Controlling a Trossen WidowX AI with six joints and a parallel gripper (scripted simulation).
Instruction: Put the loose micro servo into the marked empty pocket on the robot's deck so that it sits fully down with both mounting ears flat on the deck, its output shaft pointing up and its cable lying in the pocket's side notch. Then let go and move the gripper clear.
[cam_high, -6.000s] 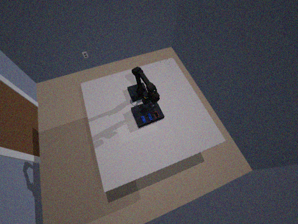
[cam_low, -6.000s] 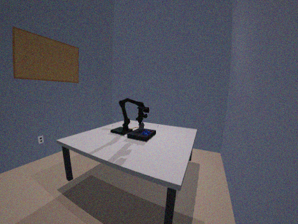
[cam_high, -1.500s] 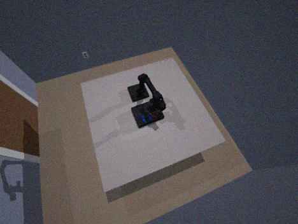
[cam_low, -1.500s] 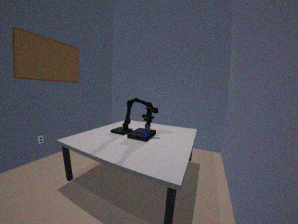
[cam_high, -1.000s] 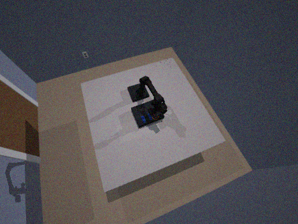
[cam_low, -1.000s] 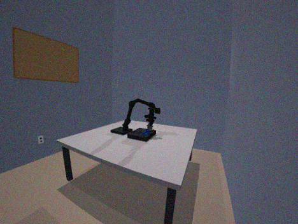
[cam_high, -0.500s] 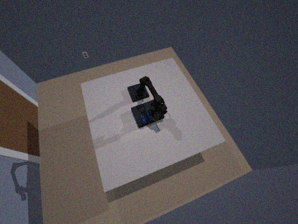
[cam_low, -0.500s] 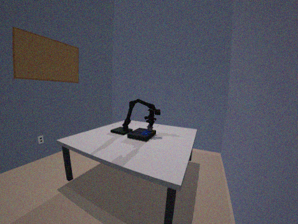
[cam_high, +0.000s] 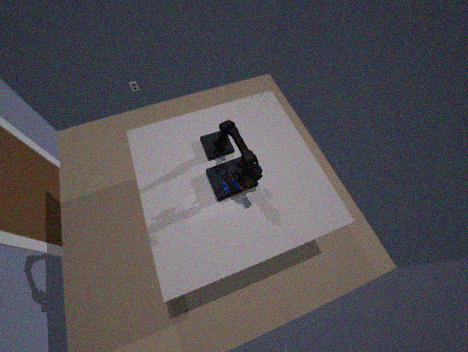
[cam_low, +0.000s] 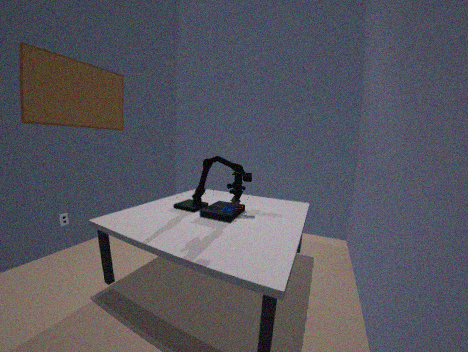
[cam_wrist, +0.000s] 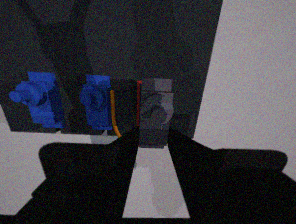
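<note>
Right now my gripper tip is 130 mm past the dark robot deck, 70 mm to the left of it and 70 mm above it.
</note>
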